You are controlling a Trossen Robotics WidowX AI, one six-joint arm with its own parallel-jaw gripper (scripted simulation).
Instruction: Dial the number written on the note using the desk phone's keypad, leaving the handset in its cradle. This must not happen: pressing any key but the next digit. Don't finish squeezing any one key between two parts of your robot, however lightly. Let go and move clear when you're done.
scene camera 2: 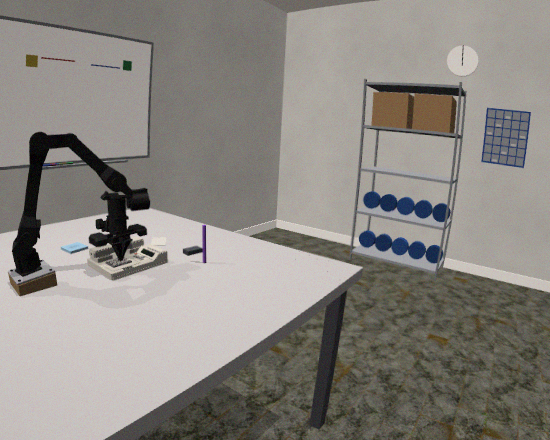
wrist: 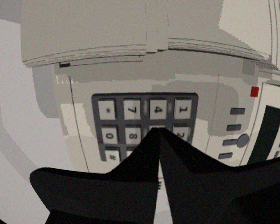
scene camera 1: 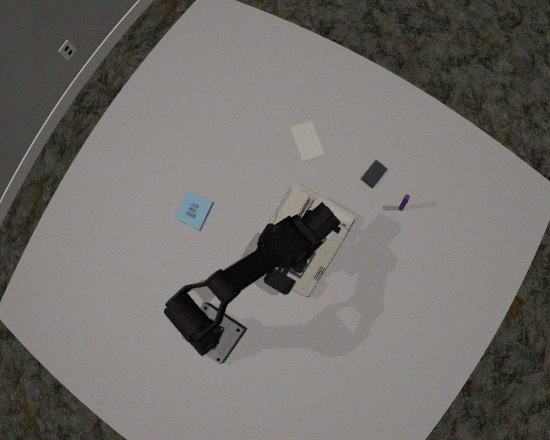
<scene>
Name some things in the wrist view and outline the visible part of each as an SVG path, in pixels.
My gripper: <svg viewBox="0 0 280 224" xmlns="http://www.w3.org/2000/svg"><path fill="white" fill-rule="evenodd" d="M29 176L33 189L50 212L45 224L154 224L159 187L159 160L173 224L280 224L280 157L242 166L228 166L193 147L165 127L152 127L134 151L108 173L78 172L43 167L34 170Z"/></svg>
A handset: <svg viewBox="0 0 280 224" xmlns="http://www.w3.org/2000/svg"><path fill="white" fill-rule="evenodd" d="M22 0L21 58L23 64L28 68L54 63L67 64L102 59L140 58L140 56L153 54L157 51L178 50L244 58L261 69L280 73L280 0Z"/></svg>
</scene>
